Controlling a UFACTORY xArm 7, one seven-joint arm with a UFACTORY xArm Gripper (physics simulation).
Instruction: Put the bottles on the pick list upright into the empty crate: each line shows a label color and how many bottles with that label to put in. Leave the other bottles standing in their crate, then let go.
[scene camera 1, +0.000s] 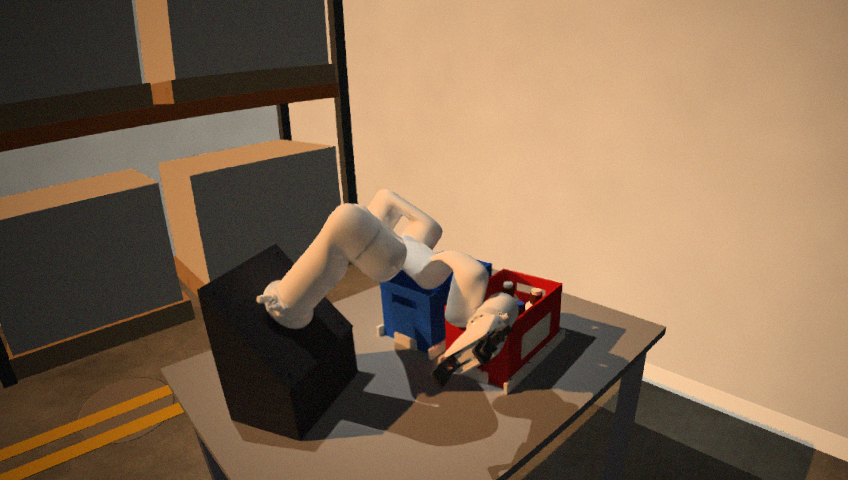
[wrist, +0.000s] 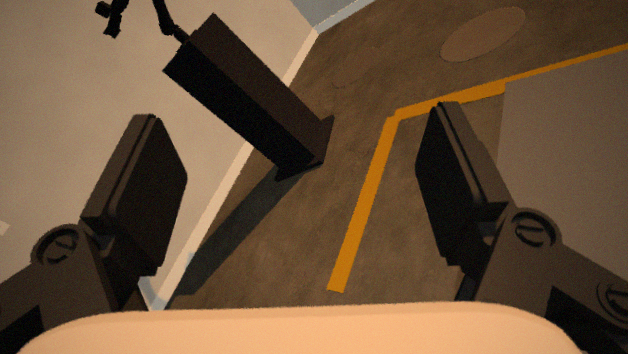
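Seen in the pictures: gripper, between the fingertips: (scene camera 1: 456, 370) (wrist: 298, 140); arm's base, origin of its link: (scene camera 1: 287, 305).
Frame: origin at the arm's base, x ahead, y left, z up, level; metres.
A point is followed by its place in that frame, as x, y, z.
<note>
My gripper (scene camera 1: 445, 367) @(-0.052, -0.481, 0.030) (wrist: 298, 140) @(-0.052, -0.481, 0.030) is open and empty, tilted over the table in front of the red crate. The red crate (scene camera 1: 512, 355) @(0.287, -0.421, -0.152) stands on the table in scene camera 1; several bottles show inside, among them one with a dark top (scene camera 1: 508, 289) @(0.486, -0.311, -0.089), one with a pale top (scene camera 1: 535, 295) @(0.481, -0.392, -0.086) and one with blue (scene camera 1: 521, 306) @(0.397, -0.391, -0.080). The arm hides part of this crate, and the bottles' labels cannot be made out. The blue crate (scene camera 1: 395, 318) @(0.321, -0.047, -0.169) stands beside it, partly behind the arm; its inside is hidden. The pick list does not show in either view.
The arm's black base block (scene camera 1: 261, 356) @(-0.144, -0.074, -0.036) stands on the table (scene camera 1: 238, 443) @(-0.226, -0.026, -0.239) at the left. Small pale blocks sit at the crates' feet. A rack (scene camera 1: 345, 118) with large boxes stands behind. The wrist view shows a dark post (wrist: 250, 100), wall and floor with yellow lines.
</note>
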